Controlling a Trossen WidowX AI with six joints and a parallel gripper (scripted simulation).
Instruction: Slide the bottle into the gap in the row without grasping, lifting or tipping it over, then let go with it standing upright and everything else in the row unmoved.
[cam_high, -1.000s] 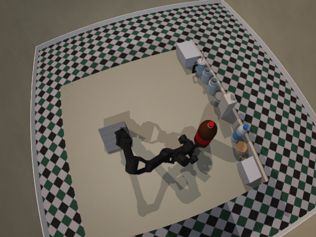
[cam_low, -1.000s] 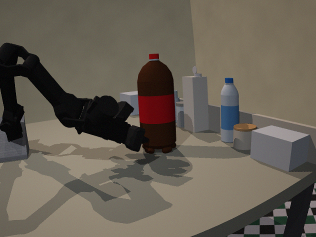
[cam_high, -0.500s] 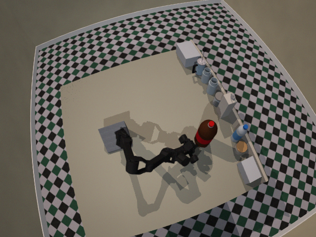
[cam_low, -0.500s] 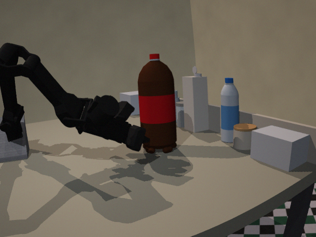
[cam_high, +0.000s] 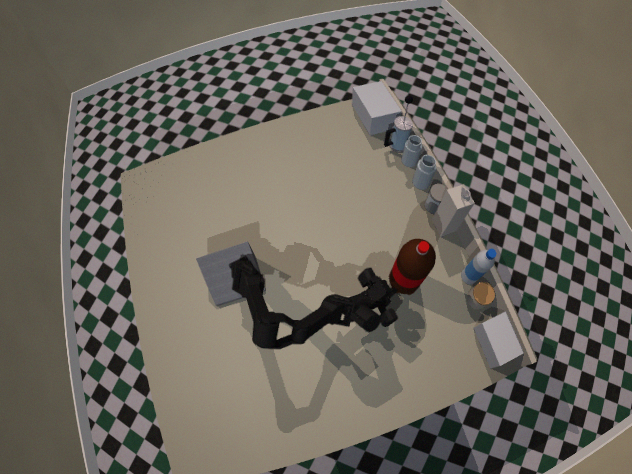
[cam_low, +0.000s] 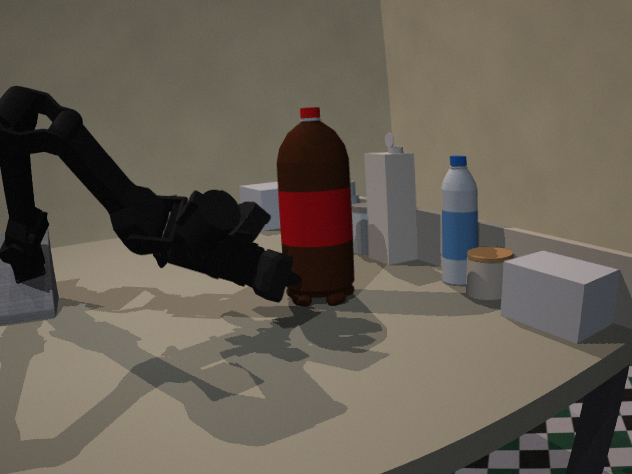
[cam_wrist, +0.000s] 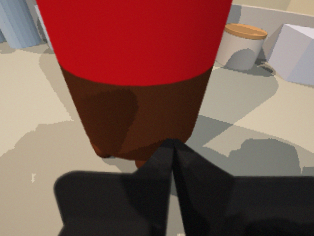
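The brown cola bottle is 90 mm ahead of my hand, 20 mm to the left of it and 90 mm above it. Round my hand: blue-capped water bottle 310 mm ahead, 80 mm to the right, 40 mm above; then french press 360 mm ahead, 530 mm to the left, 80 mm above; then cork-lidded jar 290 mm ahead, 160 mm to the right, 30 mm below.
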